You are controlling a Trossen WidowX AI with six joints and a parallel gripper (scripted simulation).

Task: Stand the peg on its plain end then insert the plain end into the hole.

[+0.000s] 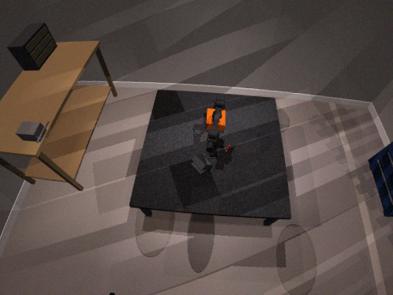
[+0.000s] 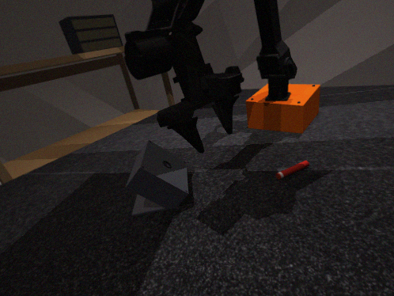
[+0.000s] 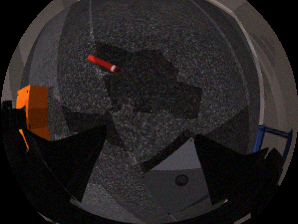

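My gripper tip is now 12 cm to the right of the peg, 10 cm above it and 7 cm past it. From my gripper tip the other things lie so: grey sloped panel: 12 cm to the right, 6 cm below, 6 cm ahead.
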